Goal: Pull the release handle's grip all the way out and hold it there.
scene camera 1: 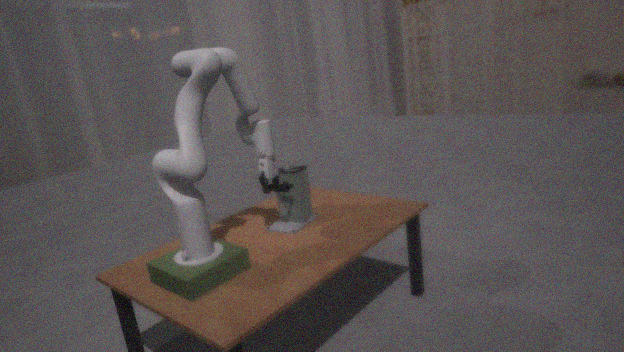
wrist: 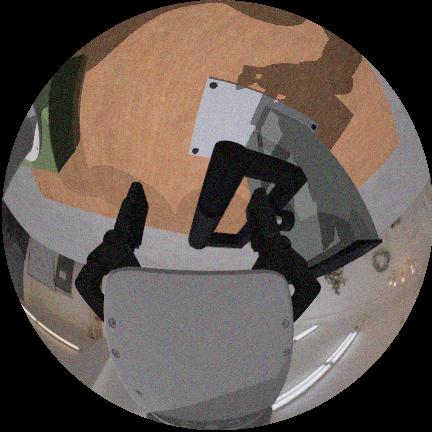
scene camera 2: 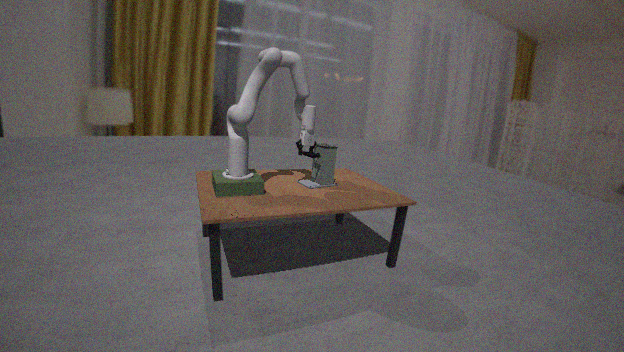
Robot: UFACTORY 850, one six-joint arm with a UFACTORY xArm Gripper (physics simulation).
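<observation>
The release handle is a grey-green housing (scene camera 1: 301, 200) (scene camera 2: 327, 167) (wrist: 325, 175) with a black frame-shaped grip (scene camera 1: 285, 187) (wrist: 218, 182) on its side. A short stem and round collar (wrist: 286, 220) show between grip and housing in the wrist view. My gripper (scene camera 1: 269, 184) (scene camera 2: 306, 151) (wrist: 197, 194) is open, with nothing clamped. It is down at the grip's height. In the wrist view the grip's outer bar lies between the fingers, nearer the right one. The right finger overlaps the frame's opening and hides part of it; whether it is inside or above is unclear.
The housing stands on a pale plate (scene camera 1: 286, 228) (scene camera 2: 308, 184) (wrist: 220, 117) with dark bolts, on the wooden table (scene camera 1: 350, 205) (scene camera 2: 360, 192) (wrist: 140, 100). The arm's green base block (scene camera 1: 200, 275) (scene camera 2: 239, 187) (wrist: 67, 115) is at the table's other end. The housing's dark top rim (wrist: 345, 257) is close beside the right finger.
</observation>
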